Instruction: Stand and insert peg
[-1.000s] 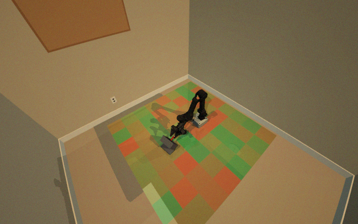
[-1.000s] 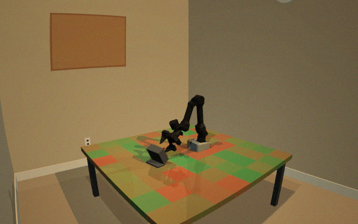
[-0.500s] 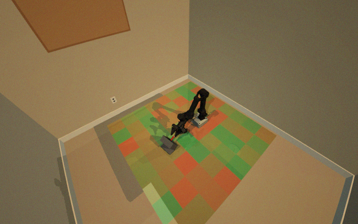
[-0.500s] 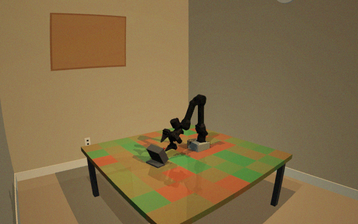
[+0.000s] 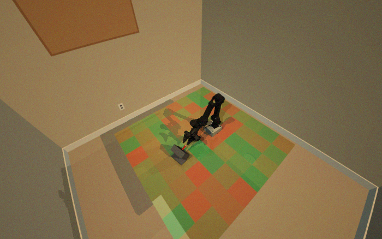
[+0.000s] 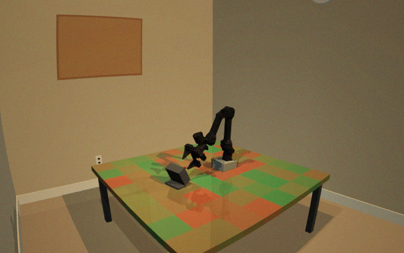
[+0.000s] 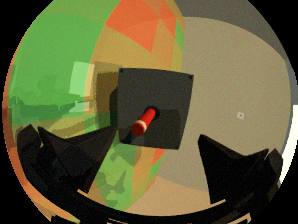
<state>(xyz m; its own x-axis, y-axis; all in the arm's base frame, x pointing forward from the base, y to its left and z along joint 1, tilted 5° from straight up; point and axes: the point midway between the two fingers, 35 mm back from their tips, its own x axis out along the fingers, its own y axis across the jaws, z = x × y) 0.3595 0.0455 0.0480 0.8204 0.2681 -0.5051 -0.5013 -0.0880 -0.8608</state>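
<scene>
Right now the red peg is 30 mm below my gripper tip, 10 mm to the left of it and 10 mm ahead of it. Also, from my gripper tip: dark sloped panel: 70 mm ahead, 50 mm below, 20 mm to the left.
</scene>
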